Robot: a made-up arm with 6 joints.
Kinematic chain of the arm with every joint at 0, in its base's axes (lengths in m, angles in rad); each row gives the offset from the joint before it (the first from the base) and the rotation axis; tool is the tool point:
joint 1: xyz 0 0 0.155 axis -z
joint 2: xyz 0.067 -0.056 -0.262 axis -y
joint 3: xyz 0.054 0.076 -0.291 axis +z
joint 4: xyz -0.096 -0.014 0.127 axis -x
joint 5: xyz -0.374 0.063 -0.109 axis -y
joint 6: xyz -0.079 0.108 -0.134 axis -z
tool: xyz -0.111 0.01 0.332
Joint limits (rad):
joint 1: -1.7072..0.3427
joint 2: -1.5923..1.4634
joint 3: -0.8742..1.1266
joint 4: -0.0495..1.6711
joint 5: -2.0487..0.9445
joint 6: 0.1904..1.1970
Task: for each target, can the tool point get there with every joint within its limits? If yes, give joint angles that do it. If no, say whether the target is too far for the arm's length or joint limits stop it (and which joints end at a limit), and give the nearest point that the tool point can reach.
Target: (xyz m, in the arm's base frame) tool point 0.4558 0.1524 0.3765
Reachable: no: joint limits stop it (at a limit: joint 1, joint 2, joint 4) | nearest point 0.4261 0.0795 0.3350 | short by 0.089 m
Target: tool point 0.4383 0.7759 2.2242
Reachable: no: too far | nearest point -0.0421 0.3107 0.5625 | short by 1.791 m
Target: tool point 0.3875 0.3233 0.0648
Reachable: no: joint limits stop it (at a limit: joint 2, joint 3, joint 4, joint 5) | nearest point 0.3812 0.3181 -0.0302 | short by 0.095 m
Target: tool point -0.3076 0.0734 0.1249
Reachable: yes | joints 0.0669 -1.1244 0.5538 0.6794 -1.1743 0.7761
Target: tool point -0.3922 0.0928 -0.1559
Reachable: yes | joints -0.7597 -0.6822 -0.2074 0.4038 -1.3335 1.0778
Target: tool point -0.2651 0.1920 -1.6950
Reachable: no: too far | nearest point -0.1509 0.1271 -0.8990 | short by 0.807 m
